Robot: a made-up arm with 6 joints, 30 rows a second.
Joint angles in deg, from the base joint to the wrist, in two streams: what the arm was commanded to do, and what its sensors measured. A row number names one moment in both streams.
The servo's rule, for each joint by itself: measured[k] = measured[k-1] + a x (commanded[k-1-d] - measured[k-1]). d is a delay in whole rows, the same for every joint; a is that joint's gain. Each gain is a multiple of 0.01, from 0.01 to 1. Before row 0 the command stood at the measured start. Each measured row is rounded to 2 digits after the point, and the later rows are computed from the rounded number. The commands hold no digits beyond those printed.
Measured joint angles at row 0:
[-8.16 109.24 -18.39 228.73 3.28 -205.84]
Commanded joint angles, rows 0 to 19:
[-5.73 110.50 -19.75 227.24 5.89 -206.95]
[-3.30 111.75 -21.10 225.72 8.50 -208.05]
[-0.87 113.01 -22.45 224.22 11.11 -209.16]
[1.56 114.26 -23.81 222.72 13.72 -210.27]
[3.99 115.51 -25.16 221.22 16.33 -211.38]
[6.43 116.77 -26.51 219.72 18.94 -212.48]
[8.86 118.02 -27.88 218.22 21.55 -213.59]
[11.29 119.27 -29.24 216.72 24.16 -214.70]
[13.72 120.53 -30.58 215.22 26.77 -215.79]
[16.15 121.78 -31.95 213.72 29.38 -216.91]
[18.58 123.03 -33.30 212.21 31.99 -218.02]
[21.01 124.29 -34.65 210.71 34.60 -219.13]
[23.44 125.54 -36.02 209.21 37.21 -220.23]
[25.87 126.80 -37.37 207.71 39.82 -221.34]
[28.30 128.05 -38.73 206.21 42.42 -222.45]
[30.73 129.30 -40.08 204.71 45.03 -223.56]
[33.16 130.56 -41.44 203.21 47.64 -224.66]
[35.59 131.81 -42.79 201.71 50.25 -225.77]
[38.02 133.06 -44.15 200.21 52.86 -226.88]
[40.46 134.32 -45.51 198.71 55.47 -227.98]
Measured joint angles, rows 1 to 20:
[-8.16 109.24 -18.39 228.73 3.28 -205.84]
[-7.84 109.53 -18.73 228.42 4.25 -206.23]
[-7.25 110.04 -19.32 227.85 5.82 -206.87]
[-6.42 110.72 -20.10 227.09 7.78 -207.67]
[-5.38 111.53 -21.03 226.17 9.98 -208.58]
[-4.16 112.45 -22.06 225.13 12.33 -209.56]
[-2.78 113.44 -23.17 223.99 14.78 -210.58]
[-1.27 114.49 -24.35 222.78 17.28 -211.63]
[0.36 115.59 -25.57 221.51 19.83 -212.70]
[2.10 116.73 -26.82 220.19 22.40 -213.78]
[3.93 117.89 -28.10 218.83 24.98 -214.88]
[5.83 119.07 -29.40 217.44 27.57 -215.98]
[7.80 120.27 -30.71 216.03 30.17 -217.08]
[9.83 121.48 -32.04 214.60 32.77 -218.18]
[11.92 122.70 -33.37 213.15 35.38 -219.29]
[14.05 123.93 -34.71 211.69 37.98 -220.40]
[16.22 125.17 -36.05 210.22 40.59 -221.51]
[18.42 126.41 -37.40 208.75 43.20 -222.61]
[20.65 127.65 -38.75 207.27 45.81 -223.72]
[22.91 128.89 -40.10 205.79 48.42 -224.83]
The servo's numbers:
d 1
a 0.13 0.23 0.25 0.21 0.37 0.35

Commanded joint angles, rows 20 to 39:
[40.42 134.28 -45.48 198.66 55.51 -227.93]
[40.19 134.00 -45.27 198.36 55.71 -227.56]
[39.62 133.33 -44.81 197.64 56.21 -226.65]
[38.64 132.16 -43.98 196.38 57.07 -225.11]
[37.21 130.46 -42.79 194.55 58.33 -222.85]
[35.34 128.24 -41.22 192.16 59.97 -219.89]
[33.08 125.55 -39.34 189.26 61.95 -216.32]
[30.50 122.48 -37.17 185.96 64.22 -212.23]
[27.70 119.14 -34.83 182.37 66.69 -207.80]
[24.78 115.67 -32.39 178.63 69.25 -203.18]
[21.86 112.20 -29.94 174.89 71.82 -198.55]
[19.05 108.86 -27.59 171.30 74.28 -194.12]
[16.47 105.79 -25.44 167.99 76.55 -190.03]
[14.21 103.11 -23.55 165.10 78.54 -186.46]
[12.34 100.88 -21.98 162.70 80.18 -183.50]
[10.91 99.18 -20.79 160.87 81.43 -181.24]
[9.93 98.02 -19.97 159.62 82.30 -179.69]
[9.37 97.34 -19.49 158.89 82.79 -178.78]
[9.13 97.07 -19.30 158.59 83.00 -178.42]
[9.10 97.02 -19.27 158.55 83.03 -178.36]
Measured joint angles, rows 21 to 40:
[25.19 130.14 -41.45 204.30 51.03 -225.93]
[27.17 131.09 -42.46 203.12 52.69 -226.63]
[28.86 131.76 -43.16 202.12 53.81 -226.96]
[30.26 132.12 -43.57 201.18 54.70 -226.85]
[31.35 132.13 -43.67 200.17 55.58 -226.24]
[32.11 131.75 -43.45 198.99 56.60 -225.05]
[32.53 130.94 -42.89 197.56 57.85 -223.24]
[32.60 129.70 -42.00 195.82 59.37 -220.82]
[32.33 128.04 -40.79 193.75 61.16 -217.81]
[31.73 125.99 -39.30 191.36 63.21 -214.31]
[30.83 123.62 -37.57 188.69 65.44 -210.41]
[29.66 120.99 -35.66 185.79 67.80 -206.26]
[28.28 118.20 -33.64 182.75 70.20 -202.01]
[26.74 115.35 -31.59 179.65 72.55 -197.82]
[25.11 112.53 -29.58 176.59 74.77 -193.84]
[23.45 109.85 -27.68 173.67 76.77 -190.22]
[21.82 107.40 -25.96 170.98 78.49 -187.08]
[20.27 105.24 -24.46 168.59 79.90 -184.49]
[18.85 103.42 -23.22 166.55 80.97 -182.49]
[17.59 101.96 -22.24 164.88 81.72 -181.07]

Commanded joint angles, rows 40 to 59:
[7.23 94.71 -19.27 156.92 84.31 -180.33]
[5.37 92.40 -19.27 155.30 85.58 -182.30]
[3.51 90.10 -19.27 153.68 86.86 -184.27]
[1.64 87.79 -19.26 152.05 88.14 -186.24]
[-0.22 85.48 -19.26 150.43 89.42 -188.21]
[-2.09 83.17 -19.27 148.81 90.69 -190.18]
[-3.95 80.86 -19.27 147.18 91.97 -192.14]
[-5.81 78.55 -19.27 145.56 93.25 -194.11]
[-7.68 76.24 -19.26 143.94 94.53 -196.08]
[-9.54 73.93 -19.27 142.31 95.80 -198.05]
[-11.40 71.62 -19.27 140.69 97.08 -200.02]
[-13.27 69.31 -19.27 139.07 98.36 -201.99]
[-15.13 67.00 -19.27 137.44 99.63 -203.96]
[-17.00 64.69 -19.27 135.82 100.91 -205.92]
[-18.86 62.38 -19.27 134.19 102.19 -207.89]
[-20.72 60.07 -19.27 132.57 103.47 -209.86]
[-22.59 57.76 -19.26 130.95 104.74 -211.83]
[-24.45 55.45 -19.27 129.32 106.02 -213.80]
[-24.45 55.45 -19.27 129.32 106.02 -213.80]
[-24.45 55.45 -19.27 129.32 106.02 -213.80]
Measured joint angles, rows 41 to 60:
[16.49 100.82 -21.50 163.55 82.20 -180.12]
[15.29 99.41 -20.94 162.16 82.98 -180.19]
[14.00 97.80 -20.52 160.72 83.94 -180.93]
[12.64 96.03 -20.21 159.24 85.02 -182.10]
[11.21 94.13 -19.97 157.73 86.17 -183.55]
[9.72 92.14 -19.79 156.20 87.37 -185.18]
[8.18 90.08 -19.66 154.65 88.60 -186.93]
[6.60 87.96 -19.56 153.08 89.85 -188.75]
[4.99 85.80 -19.49 151.50 91.11 -190.63]
[3.34 83.60 -19.43 149.91 92.38 -192.54]
[1.67 81.38 -19.39 148.31 93.65 -194.47]
[-0.03 79.14 -19.36 146.71 94.92 -196.41]
[-1.75 76.88 -19.34 145.11 96.19 -198.36]
[-3.49 74.61 -19.32 143.50 97.46 -200.32]
[-5.25 72.33 -19.31 141.89 98.74 -202.28]
[-7.02 70.04 -19.30 140.27 100.02 -204.24]
[-8.80 67.75 -19.29 138.65 101.30 -206.21]
[-10.59 65.45 -19.28 137.03 102.57 -208.18]
[-12.39 63.15 -19.28 135.41 103.85 -210.15]
[-13.96 61.38 -19.28 134.13 104.65 -211.43]

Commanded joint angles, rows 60 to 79:
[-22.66 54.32 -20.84 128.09 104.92 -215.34]
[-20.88 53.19 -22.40 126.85 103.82 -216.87]
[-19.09 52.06 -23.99 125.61 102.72 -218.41]
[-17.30 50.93 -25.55 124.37 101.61 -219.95]
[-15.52 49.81 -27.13 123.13 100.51 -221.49]
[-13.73 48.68 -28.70 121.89 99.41 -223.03]
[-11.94 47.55 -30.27 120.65 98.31 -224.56]
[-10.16 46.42 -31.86 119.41 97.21 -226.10]
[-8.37 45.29 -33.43 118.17 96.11 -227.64]
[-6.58 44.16 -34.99 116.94 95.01 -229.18]
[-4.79 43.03 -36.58 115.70 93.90 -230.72]
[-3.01 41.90 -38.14 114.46 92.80 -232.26]
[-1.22 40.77 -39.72 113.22 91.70 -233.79]
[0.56 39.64 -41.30 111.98 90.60 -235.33]
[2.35 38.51 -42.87 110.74 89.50 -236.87]
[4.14 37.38 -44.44 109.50 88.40 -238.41]
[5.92 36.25 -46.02 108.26 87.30 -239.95]
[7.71 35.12 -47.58 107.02 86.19 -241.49]
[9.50 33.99 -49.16 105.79 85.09 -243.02]
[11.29 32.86 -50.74 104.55 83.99 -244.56]
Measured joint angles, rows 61 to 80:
[-15.32 60.02 -19.28 133.12 105.16 -212.26]
[-16.27 58.71 -19.67 132.06 105.07 -213.34]
[-16.87 57.44 -20.35 130.97 104.61 -214.58]
[-17.16 56.20 -21.26 129.84 103.91 -215.92]
[-17.18 54.99 -22.33 128.69 103.06 -217.33]
[-16.96 53.80 -23.53 127.52 102.12 -218.79]
[-16.54 52.62 -24.82 126.34 101.12 -220.27]
[-15.94 51.45 -26.18 125.15 100.08 -221.77]
[-15.19 50.29 -27.60 123.94 99.02 -223.29]
[-14.30 49.14 -29.06 122.73 97.94 -224.81]
[-13.30 47.99 -30.54 121.51 96.86 -226.34]
[-12.19 46.85 -32.05 120.29 95.76 -227.87]
[-11.00 45.71 -33.57 119.07 94.66 -229.41]
[-9.73 44.57 -35.11 117.84 93.56 -230.94]
[-8.39 43.44 -36.66 116.61 92.46 -232.48]
[-6.99 42.31 -38.21 115.38 91.36 -234.02]
[-5.54 41.18 -39.77 114.15 90.26 -235.56]
[-4.05 40.05 -41.33 112.91 89.16 -237.10]
[-2.52 38.92 -42.89 111.67 88.06 -238.64]
[-0.96 37.79 -44.46 110.44 86.96 -240.17]

